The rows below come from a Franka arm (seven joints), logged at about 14 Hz.
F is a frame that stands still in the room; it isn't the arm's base.
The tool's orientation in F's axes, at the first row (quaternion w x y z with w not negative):
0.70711, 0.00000, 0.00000, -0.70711
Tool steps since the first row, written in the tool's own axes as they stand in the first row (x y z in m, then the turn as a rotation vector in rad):
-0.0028, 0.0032, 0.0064, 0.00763, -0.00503, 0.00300
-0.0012, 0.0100, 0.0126, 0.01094, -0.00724, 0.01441
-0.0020, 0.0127, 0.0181, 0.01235, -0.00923, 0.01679
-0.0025, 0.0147, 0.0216, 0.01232, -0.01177, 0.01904
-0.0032, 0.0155, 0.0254, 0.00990, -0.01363, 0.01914
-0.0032, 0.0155, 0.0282, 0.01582, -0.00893, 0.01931
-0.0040, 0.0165, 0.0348, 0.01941, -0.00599, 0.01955
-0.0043, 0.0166, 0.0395, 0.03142, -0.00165, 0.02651
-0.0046, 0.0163, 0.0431, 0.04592, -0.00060, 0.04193
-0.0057, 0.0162, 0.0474, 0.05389, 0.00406, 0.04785
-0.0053, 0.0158, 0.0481, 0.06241, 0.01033, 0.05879
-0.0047, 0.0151, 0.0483, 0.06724, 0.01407, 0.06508
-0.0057, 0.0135, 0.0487, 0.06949, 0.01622, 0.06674
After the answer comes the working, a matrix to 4 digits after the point.
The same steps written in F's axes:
0.0032, 0.0028, 0.0064, -0.00503, -0.00763, 0.00300
0.0100, 0.0012, 0.0126, -0.00724, -0.01094, 0.01441
0.0127, 0.0020, 0.0181, -0.00923, -0.01235, 0.01679
0.0147, 0.0025, 0.0216, -0.01177, -0.01232, 0.01904
0.0155, 0.0032, 0.0254, -0.01363, -0.00990, 0.01914
0.0155, 0.0032, 0.0282, -0.00893, -0.01582, 0.01931
0.0165, 0.0040, 0.0348, -0.00599, -0.01941, 0.01955
0.0166, 0.0043, 0.0395, -0.00165, -0.03142, 0.02651
0.0163, 0.0046, 0.0431, -0.00060, -0.04592, 0.04193
0.0162, 0.0057, 0.0474, 0.00406, -0.05389, 0.04785
0.0158, 0.0053, 0.0481, 0.01033, -0.06241, 0.05879
0.0151, 0.0047, 0.0483, 0.01407, -0.06724, 0.06508
0.0135, 0.0057, 0.0487, 0.01622, -0.06949, 0.06674

The tool's axes in the first row as the columns of a matrix, in F's axes (rounded; the answer above uses it unrounded):
0.0000, 1.0000, 0.0000
-1.0000, 0.0000, 0.0000
0.0000, 0.0000, 1.0000

